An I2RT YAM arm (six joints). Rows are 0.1 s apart.
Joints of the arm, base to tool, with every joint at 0 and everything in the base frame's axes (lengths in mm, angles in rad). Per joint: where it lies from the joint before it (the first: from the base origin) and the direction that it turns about. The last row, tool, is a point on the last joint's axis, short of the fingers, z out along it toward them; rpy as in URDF.
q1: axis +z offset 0 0 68
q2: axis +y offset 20 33.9 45.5
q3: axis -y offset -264 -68.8 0
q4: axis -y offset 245 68.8 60
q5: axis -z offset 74 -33.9 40.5
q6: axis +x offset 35.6 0 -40.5
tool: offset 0 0 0 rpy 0 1.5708 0
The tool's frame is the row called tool.
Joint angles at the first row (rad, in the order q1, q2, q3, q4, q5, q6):
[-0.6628 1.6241 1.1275 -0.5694 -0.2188 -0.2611]
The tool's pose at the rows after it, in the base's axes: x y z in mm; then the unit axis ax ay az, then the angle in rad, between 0 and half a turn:
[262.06, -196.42, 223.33, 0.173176, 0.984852, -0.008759, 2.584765]
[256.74, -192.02, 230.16, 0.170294, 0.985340, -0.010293, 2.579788]
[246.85, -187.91, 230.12, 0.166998, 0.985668, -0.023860, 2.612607]
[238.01, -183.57, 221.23, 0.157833, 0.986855, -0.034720, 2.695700]
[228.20, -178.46, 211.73, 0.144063, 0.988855, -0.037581, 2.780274]
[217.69, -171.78, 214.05, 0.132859, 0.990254, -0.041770, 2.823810]
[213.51, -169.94, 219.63, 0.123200, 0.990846, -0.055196, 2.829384]
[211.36, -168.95, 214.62, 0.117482, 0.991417, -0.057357, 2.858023]
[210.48, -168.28, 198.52, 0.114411, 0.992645, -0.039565, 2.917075]
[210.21, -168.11, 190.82, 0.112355, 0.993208, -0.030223, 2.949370]
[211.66, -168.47, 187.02, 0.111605, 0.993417, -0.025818, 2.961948]
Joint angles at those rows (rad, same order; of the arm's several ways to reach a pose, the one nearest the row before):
[-0.6689 1.6062 1.1294 -0.5858 -0.2390 -0.2585]
[-0.6685 1.5727 1.1217 -0.6064 -0.2398 -0.2630]
[-0.6743 1.5394 1.0943 -0.6331 -0.2073 -0.2863]
[-0.6754 1.5318 1.0652 -0.6792 -0.1562 -0.3244]
[-0.6781 1.5246 1.0328 -0.7284 -0.1173 -0.3679]
[-0.6800 1.4872 1.0130 -0.7811 -0.0929 -0.3984]
[-0.6815 1.4620 1.0122 -0.7975 -0.0712 -0.4225]
[-0.6815 1.4658 0.9985 -0.8024 -0.0544 -0.4373]
[-0.6815 1.5044 0.9756 -0.8100 -0.0536 -0.4458]
[-0.6815 1.5269 0.9684 -0.8177 -0.0525 -0.4511]
[-0.6792 1.5429 0.9692 -0.8177 -0.0528 -0.4507]

